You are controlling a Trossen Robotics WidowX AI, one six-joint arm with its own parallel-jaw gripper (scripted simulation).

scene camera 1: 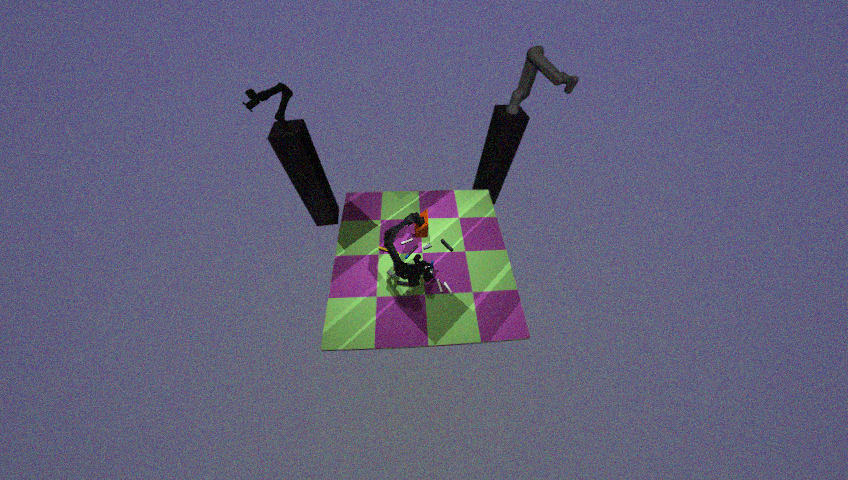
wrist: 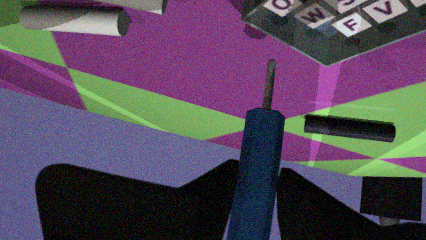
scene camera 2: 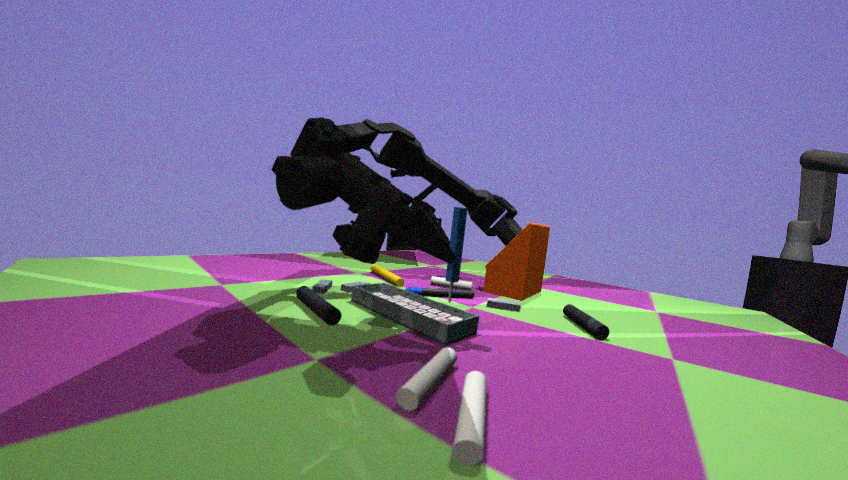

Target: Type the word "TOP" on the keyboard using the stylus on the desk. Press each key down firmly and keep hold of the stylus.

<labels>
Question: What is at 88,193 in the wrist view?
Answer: My gripper.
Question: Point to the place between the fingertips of my gripper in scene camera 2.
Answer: At 455,259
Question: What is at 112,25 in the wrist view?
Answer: A white stick.
</labels>
